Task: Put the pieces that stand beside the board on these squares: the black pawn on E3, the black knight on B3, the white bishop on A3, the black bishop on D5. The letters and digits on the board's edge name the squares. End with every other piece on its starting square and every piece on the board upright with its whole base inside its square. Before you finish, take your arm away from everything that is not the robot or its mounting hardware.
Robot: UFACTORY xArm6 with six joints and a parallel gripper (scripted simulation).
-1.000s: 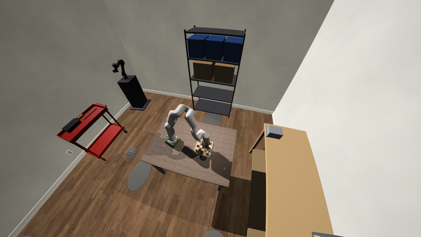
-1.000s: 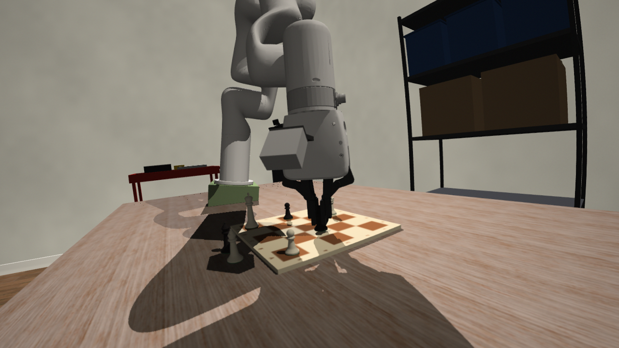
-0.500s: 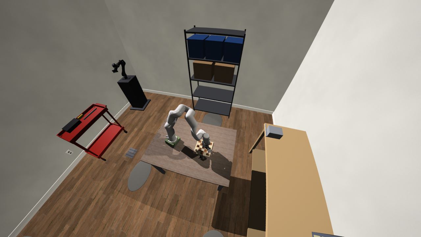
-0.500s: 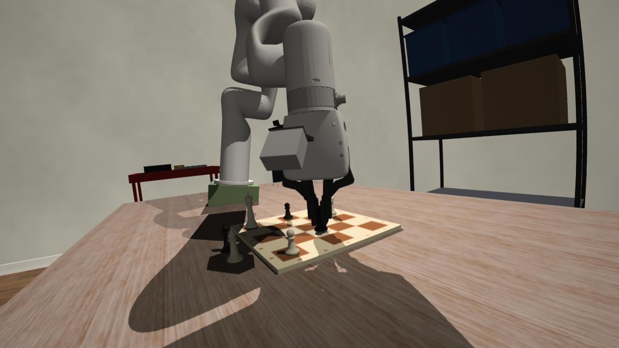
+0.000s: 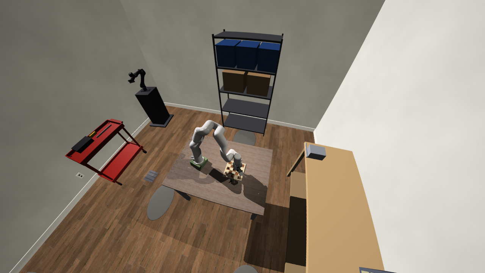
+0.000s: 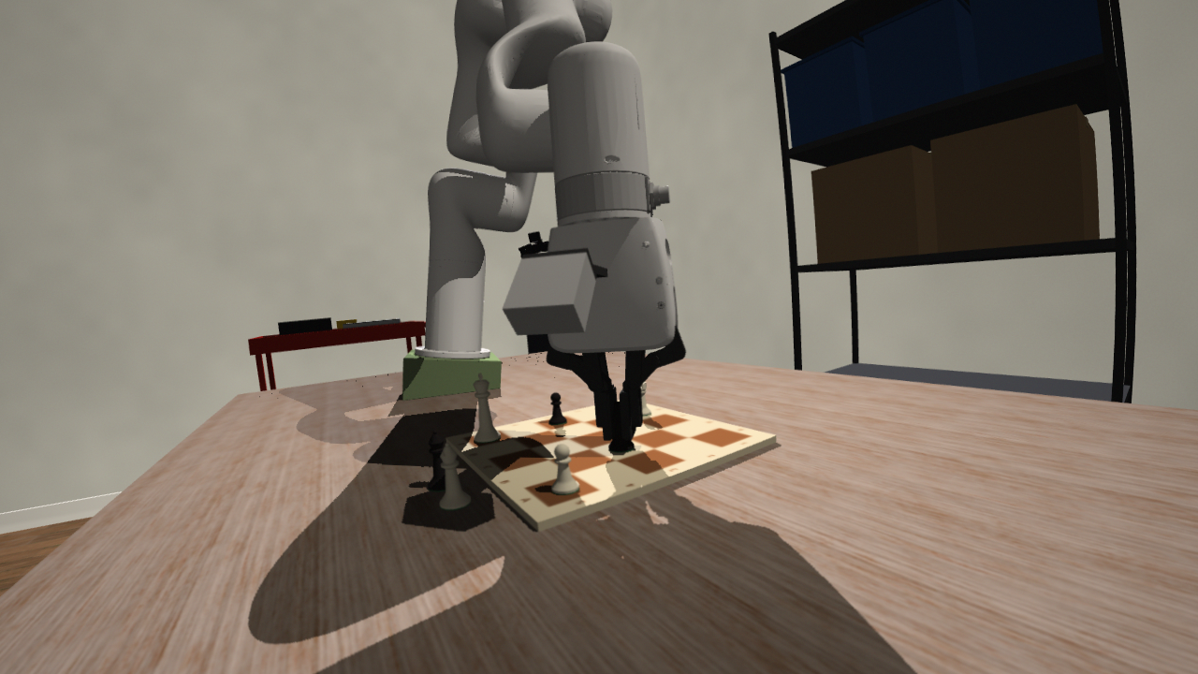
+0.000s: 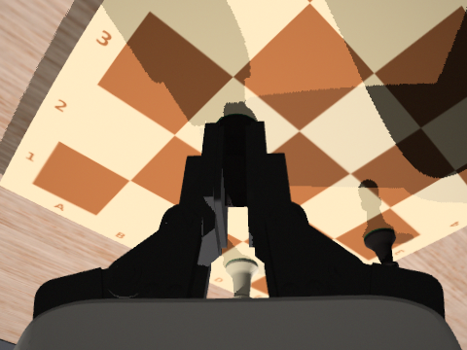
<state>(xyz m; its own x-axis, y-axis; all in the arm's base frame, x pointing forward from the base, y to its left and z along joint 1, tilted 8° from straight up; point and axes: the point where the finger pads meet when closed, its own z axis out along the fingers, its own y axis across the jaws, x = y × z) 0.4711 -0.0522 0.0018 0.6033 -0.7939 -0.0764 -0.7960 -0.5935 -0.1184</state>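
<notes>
My gripper is now 2 cm above the tall black piece. From my hand the other things lie so: black pawn 11 cm behind, 2 cm to the left, 2 cm below; then chessboard 4 cm behind, 3 cm below, 1 cm to the left; then white pawn 8 cm to the right, 3 cm ahead, 2 cm below.
</notes>
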